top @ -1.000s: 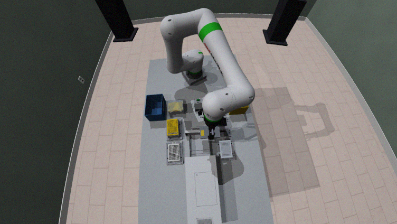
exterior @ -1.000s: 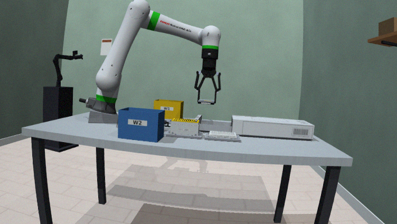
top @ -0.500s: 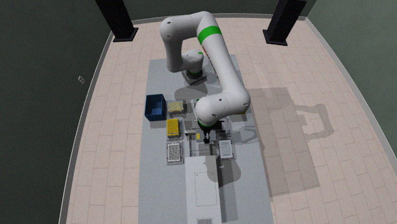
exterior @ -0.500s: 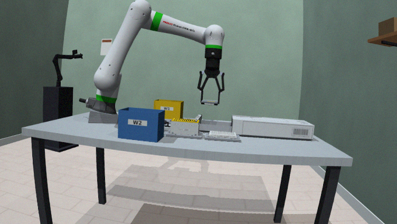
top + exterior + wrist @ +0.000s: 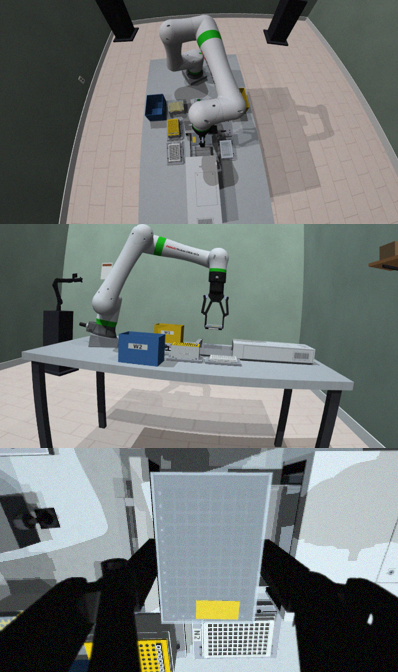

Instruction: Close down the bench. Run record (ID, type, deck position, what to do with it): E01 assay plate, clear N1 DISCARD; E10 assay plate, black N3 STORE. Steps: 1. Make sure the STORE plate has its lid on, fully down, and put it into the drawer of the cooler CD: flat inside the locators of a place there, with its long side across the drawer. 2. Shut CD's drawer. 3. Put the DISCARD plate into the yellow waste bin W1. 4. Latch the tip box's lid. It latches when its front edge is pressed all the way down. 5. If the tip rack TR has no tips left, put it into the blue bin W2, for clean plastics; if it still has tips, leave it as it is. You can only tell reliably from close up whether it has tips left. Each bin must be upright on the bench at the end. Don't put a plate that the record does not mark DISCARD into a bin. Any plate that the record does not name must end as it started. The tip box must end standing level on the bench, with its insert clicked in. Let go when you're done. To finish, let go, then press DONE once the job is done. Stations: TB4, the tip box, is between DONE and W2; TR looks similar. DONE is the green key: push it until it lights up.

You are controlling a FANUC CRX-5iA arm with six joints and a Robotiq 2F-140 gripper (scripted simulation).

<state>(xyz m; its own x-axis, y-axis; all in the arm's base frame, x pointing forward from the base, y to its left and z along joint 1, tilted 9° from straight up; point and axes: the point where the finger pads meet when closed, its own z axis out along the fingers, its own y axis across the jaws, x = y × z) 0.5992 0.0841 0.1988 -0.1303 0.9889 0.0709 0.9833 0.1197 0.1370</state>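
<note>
My gripper is now 5 cm short of the cooler drawer, 1 cm to the left of it and 13 cm above it. Also, from my hand: cooler CD 19 cm ahead, 1 cm to the left, 13 cm below; then clear plate lid 2 cm below; then black assay plate 2 cm below.
</note>
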